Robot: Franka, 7 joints.
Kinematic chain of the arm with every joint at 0, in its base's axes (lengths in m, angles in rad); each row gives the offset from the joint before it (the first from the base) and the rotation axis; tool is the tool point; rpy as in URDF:
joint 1: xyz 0 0 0.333 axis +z
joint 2: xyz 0 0 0 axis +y
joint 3: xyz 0 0 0.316 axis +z
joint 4: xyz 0.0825 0 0 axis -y
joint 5: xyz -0.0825 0 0.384 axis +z
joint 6: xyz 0 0 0 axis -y
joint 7: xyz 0.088 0 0 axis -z
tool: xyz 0 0 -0.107 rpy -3.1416 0 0
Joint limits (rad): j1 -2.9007..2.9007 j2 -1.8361..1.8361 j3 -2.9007..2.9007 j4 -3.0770..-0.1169 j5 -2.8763..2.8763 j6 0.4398..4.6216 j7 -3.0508..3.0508
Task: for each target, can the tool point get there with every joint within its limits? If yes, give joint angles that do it. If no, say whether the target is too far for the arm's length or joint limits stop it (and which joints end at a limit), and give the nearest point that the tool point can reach.
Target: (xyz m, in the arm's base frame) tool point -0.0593 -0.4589 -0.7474
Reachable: no: too far | nearest point -0.0494 -0.3820 -0.3509 | short by 0.404 m
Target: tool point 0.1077 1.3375 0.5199
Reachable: no: too far | nearest point 0.0682 0.8469 0.4514 | short by 0.497 m
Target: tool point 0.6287 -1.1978 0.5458
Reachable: no: too far | nearest point 0.3939 -0.7504 0.4663 | short by 0.512 m
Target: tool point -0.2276 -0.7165 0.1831
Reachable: yes | joints 1.5572 -1.3620 2.2612 -1.0791 2.4261 1.0702 0.7597
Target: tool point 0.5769 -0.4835 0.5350
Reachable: yes | joints -0.8301 1.0492 0.0322 -0.6847 -0.7516 3.8471 -0.4867
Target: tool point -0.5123 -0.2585 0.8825
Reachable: yes | joints 0.4457 -1.2882 0.1408 -1.0397 0.5245 3.6246 1.2412
